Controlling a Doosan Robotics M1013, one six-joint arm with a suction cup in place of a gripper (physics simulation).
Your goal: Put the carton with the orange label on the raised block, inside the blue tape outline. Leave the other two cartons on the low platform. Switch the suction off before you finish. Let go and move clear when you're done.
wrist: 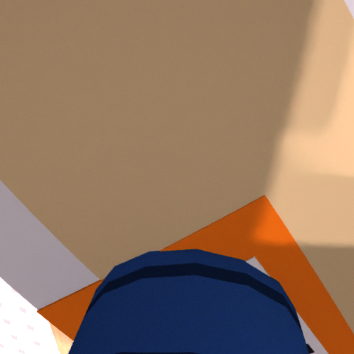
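The carton with the orange label [150,125] fills most of the wrist view, its tan top very close to the camera. Its orange label [280,235] shows at the lower right and lower left, around a white inner part that is mostly hidden. My dark blue suction gripper [192,310] covers the bottom middle and sits over the label, shut on this carton; the contact itself is hidden beneath the cup. The raised block, the blue tape outline and the other two cartons cannot be made out in this view.
A pale grey band [45,255] runs along the carton's left side. Beyond its edge, a white surface with faint pinkish marks [15,320] shows at the lower left, beside a small sliver of light wood colour [61,341]. A shadow lies across much of the carton's top.
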